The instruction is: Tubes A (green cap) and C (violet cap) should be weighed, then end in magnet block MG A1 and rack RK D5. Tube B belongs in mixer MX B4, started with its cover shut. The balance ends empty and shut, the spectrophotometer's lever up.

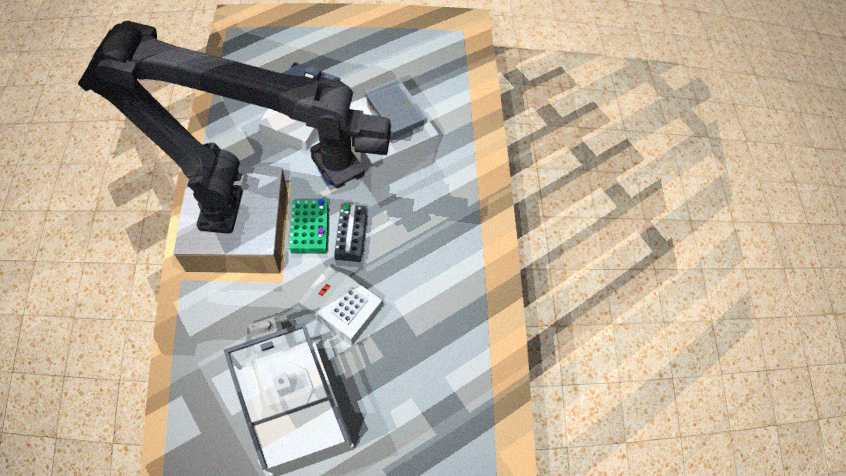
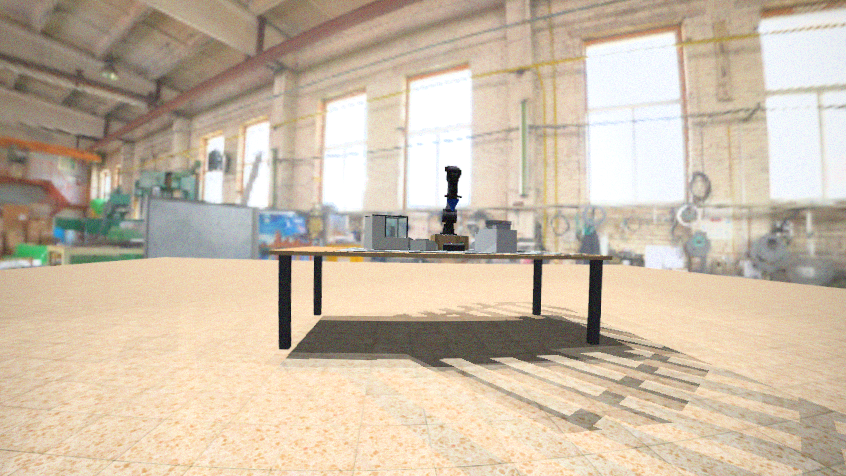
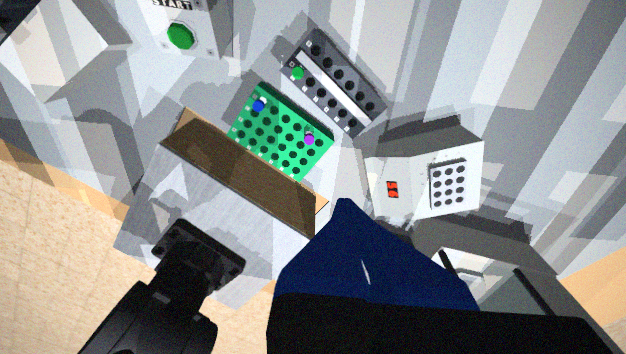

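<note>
My gripper is shut with nothing between its blue fingers. It hangs above the table, behind the racks and beside the big grey lidded box. The green rack holds the blue-capped tube B in a back corner hole and the violet-capped tube C near its right edge. The black magnet block holds the green-capped tube A in an end hole.
A white block with a hole grid and a red display stands in front of the racks. The glass-walled balance stands nearest, its inside bare. A START box with a green button is at the back. The arm's pedestal is left.
</note>
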